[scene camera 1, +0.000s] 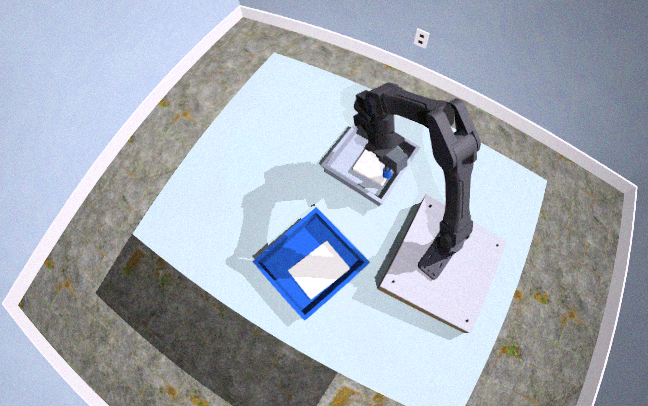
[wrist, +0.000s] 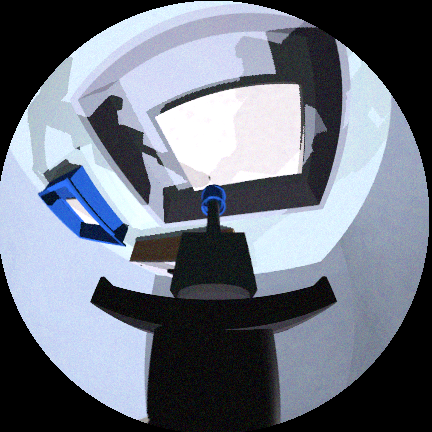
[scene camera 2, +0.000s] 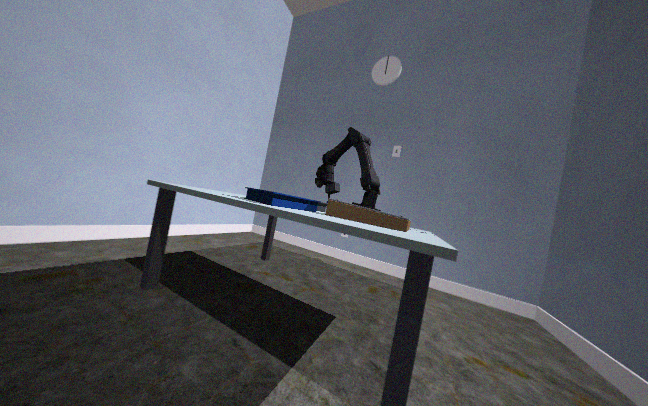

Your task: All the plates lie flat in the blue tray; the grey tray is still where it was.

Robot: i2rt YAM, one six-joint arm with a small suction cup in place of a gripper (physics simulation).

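I see a blue tray, and there is a grey tray as well. My suction cup is 8 cm from the middle of the grey tray, and it holds nothing. The wrist view, too, lets me see my suction cup.
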